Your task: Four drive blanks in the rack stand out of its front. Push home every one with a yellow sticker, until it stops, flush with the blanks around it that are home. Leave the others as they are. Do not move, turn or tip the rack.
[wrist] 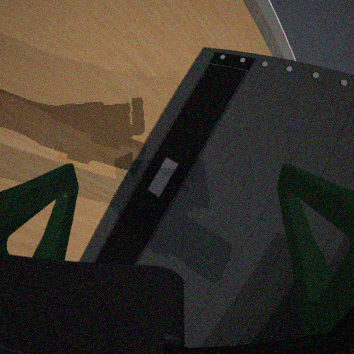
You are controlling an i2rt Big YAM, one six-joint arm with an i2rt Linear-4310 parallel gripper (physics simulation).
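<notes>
The rack (260,130) shows as a large dark grey body, slanting across the middle and right of the wrist view. A black strip (200,117) runs along its left side and carries a small light grey patch (163,177). Small pale dots line its far edge. Faint seams run along the grey surface. I cannot make out single drive blanks, and no yellow sticker shows. My gripper (177,174) is open and empty, with its green fingers wide apart, the left one over the wood and the right one over the rack. The dark gripper body hides the lower left.
The wooden table top (105,45) lies to the left of the rack, with the arm's shadow (95,122) across it. The table's curved grey edge (275,32) passes behind the rack at the upper right, with a dark blue-grey floor (325,30) beyond.
</notes>
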